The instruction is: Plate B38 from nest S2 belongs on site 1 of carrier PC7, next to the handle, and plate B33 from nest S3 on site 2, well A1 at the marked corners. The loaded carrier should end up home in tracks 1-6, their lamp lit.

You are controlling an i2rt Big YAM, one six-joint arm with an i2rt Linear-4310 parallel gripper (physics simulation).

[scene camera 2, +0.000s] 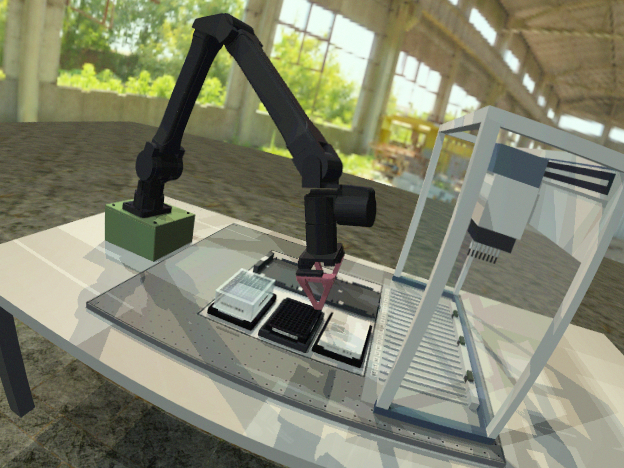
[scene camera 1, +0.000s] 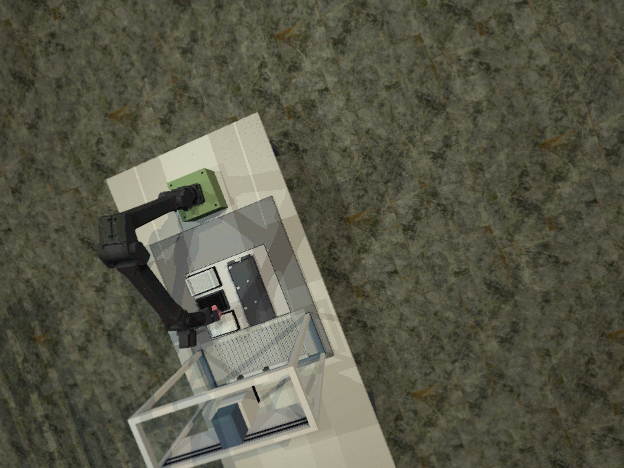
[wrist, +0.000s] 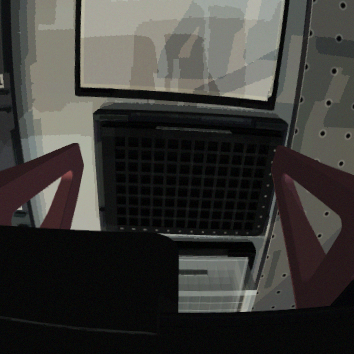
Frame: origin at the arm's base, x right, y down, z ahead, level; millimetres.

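Where they show: gripper, fingertip midpoint: (scene camera 2: 323, 298) (scene camera 1: 211, 316) (wrist: 176, 154); arm's base, origin of the base link: (scene camera 2: 147, 210) (scene camera 1: 189, 196).
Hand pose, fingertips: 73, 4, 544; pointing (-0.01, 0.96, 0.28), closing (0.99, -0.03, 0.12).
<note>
Things, the pixels of their top centre, and the offset from my fingertips, as dx, dy, dz.
- long dark carrier, middle of its top: (scene camera 2: 321, 277) (scene camera 1: 249, 291) -187, +50, -55
- black gridded plate, middle of its top: (wrist: 189, 186) (scene camera 2: 295, 316) (scene camera 1: 211, 305) +15, +54, -42
- white plate, middle of its top: (wrist: 181, 24) (scene camera 2: 346, 330) (scene camera 1: 221, 325) -5, +54, +64
- clear-topped plate, middle of its top: (wrist: 174, 323) (scene camera 2: 246, 285) (scene camera 1: 200, 283) +19, +26, -158
A long dark carrier (scene camera 1: 250, 289) (scene camera 2: 360, 299) lies behind the row of three nests. A black gridded plate (scene camera 1: 212, 300) (scene camera 2: 293, 318) (wrist: 187, 182) sits in the middle nest. A white plate (scene camera 1: 221, 327) (scene camera 2: 344, 341) (wrist: 175, 50) sits in the nest nearest the tracks. A clear-topped plate (scene camera 1: 203, 282) (scene camera 2: 244, 298) (wrist: 215, 280) sits in the nest nearest the arm's base. Plate and nest labels are too small to read. My gripper (scene camera 2: 322, 302) (wrist: 176, 154) is open and empty above the black plate; in the wrist view its red fingers stand on either side of that plate.
The ribbed track deck (scene camera 1: 252, 347) (scene camera 2: 423, 342) lies beyond the white plate. A pale gantry frame (scene camera 1: 299, 392) (scene camera 2: 463, 206) rises over its far side, with a pipetting head (scene camera 2: 514, 201) hanging inside. The green base block (scene camera 1: 216, 193) (scene camera 2: 146, 234) bears the arm. No lit lamp can be made out.
</note>
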